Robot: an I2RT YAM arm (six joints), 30 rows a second.
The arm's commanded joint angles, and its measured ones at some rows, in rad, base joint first. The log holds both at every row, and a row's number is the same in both.
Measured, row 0:
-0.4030 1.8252 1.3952 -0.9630 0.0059 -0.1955
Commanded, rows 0 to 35:
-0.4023 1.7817 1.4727 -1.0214 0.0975 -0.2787
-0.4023 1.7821 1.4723 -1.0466 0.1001 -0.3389
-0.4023 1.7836 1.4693 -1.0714 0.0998 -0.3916
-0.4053 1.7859 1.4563 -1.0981 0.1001 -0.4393
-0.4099 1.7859 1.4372 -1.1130 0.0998 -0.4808
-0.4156 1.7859 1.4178 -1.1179 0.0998 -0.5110
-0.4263 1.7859 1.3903 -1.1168 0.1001 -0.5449
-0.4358 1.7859 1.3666 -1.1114 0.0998 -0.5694
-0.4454 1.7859 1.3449 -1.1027 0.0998 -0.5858
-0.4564 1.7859 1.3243 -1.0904 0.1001 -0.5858
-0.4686 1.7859 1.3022 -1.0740 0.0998 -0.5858
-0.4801 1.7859 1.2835 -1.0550 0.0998 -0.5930
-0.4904 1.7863 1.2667 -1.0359 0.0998 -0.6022
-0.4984 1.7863 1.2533 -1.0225 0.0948 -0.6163
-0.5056 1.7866 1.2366 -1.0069 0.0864 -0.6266
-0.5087 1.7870 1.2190 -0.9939 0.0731 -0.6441
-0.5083 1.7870 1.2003 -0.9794 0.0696 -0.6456
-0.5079 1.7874 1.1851 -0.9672 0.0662 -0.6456
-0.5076 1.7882 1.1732 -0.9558 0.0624 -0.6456
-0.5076 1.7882 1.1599 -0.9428 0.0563 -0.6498
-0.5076 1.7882 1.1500 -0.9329 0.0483 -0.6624
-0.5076 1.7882 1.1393 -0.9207 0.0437 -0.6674
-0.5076 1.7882 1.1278 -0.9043 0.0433 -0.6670
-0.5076 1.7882 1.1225 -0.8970 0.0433 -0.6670
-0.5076 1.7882 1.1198 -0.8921 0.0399 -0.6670
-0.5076 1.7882 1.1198 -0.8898 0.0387 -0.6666
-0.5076 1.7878 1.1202 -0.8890 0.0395 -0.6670
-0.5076 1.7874 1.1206 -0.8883 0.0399 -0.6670
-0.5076 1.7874 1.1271 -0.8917 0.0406 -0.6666
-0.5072 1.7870 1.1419 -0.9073 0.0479 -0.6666
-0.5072 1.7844 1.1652 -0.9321 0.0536 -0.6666
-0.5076 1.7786 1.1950 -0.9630 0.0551 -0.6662
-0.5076 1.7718 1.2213 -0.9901 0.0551 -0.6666
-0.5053 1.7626 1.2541 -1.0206 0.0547 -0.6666
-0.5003 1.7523 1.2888 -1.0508 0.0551 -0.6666
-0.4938 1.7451 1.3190 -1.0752 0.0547 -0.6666
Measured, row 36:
-0.5064 1.7901 1.2114 -1.0233 0.0502 -0.6609
